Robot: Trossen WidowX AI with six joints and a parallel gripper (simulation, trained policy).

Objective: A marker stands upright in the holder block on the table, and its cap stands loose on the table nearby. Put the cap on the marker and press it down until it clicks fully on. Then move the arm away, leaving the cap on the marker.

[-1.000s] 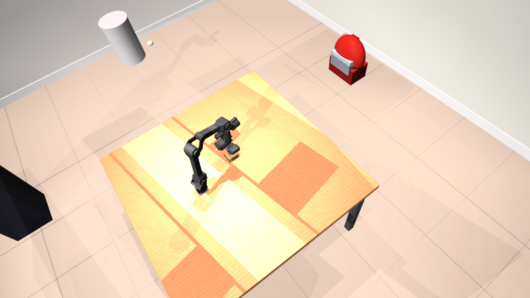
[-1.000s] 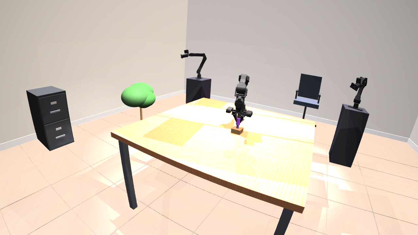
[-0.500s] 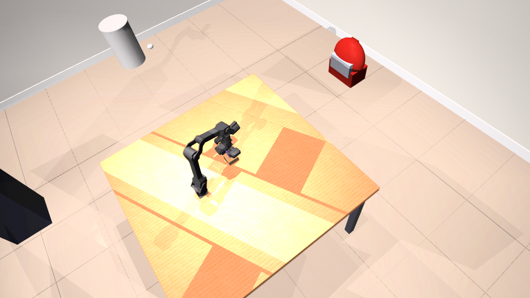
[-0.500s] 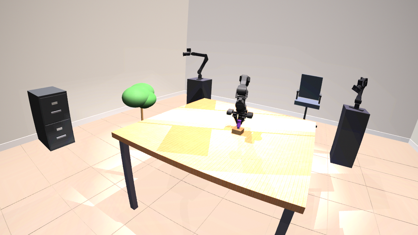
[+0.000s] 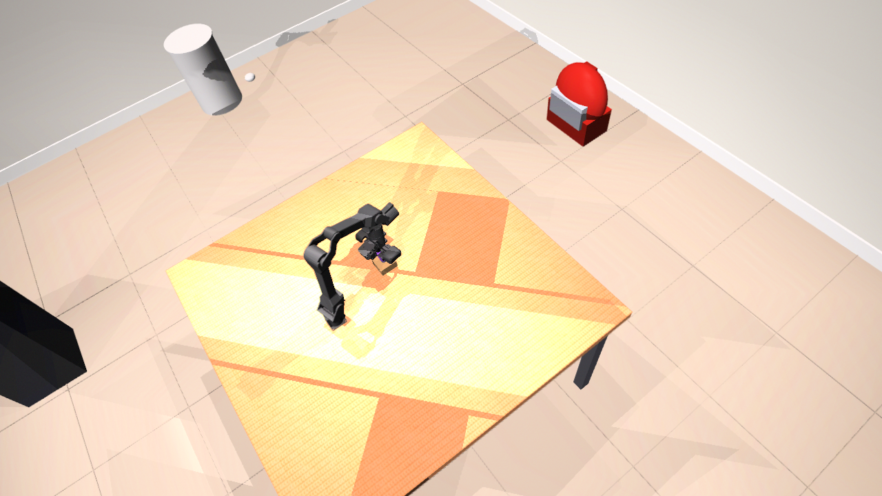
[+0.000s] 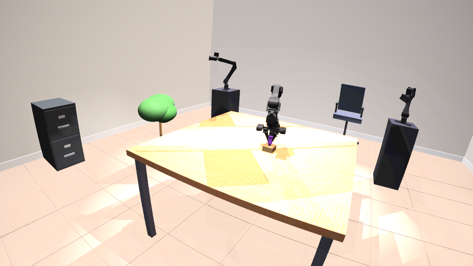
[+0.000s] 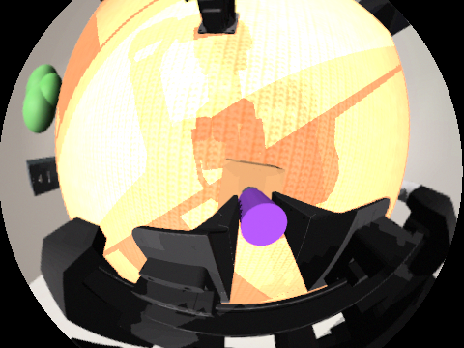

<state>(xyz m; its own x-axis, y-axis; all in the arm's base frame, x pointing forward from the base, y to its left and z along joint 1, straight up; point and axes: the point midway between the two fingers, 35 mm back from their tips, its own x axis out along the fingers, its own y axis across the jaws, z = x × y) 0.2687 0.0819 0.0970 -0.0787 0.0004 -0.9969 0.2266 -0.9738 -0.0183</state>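
The purple cap lies 1 cm ahead of my gripper tip and 1 cm above it. The rest, counted from my gripper tip: holder block: 5 cm below, 1 cm ahead.
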